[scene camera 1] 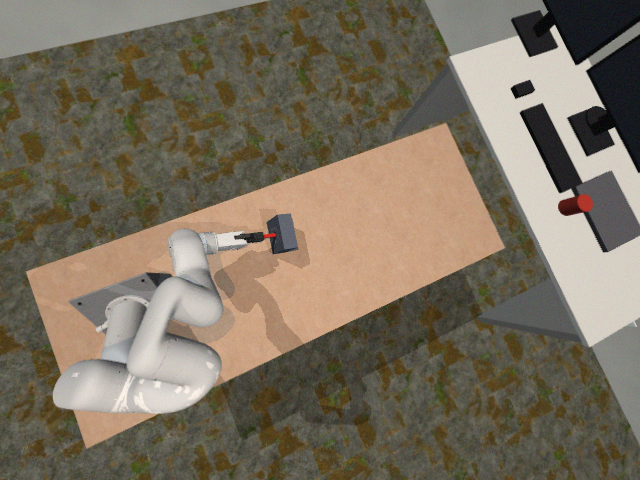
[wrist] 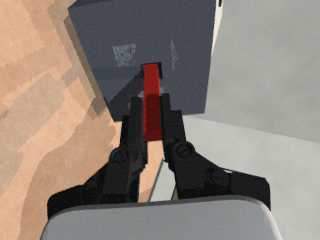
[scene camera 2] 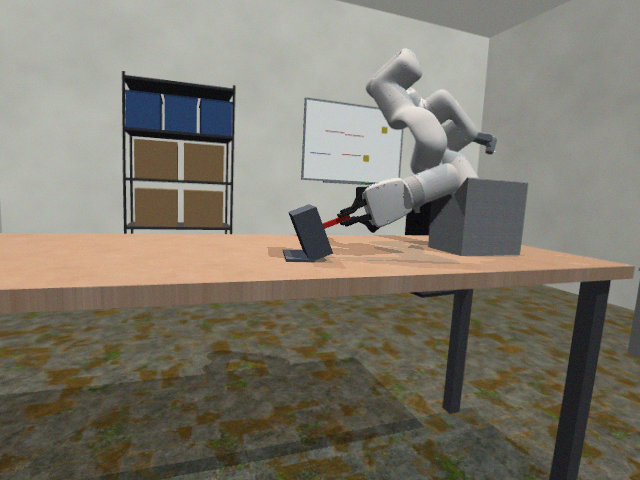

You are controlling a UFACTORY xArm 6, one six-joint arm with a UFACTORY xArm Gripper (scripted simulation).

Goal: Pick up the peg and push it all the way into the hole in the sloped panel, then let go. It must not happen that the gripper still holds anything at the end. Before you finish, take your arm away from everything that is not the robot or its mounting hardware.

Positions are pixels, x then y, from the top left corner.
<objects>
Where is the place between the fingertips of the gripper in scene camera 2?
339, 219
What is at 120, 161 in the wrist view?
The gripper.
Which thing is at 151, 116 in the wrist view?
A red peg.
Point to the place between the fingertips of the gripper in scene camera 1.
At 262, 236
</objects>
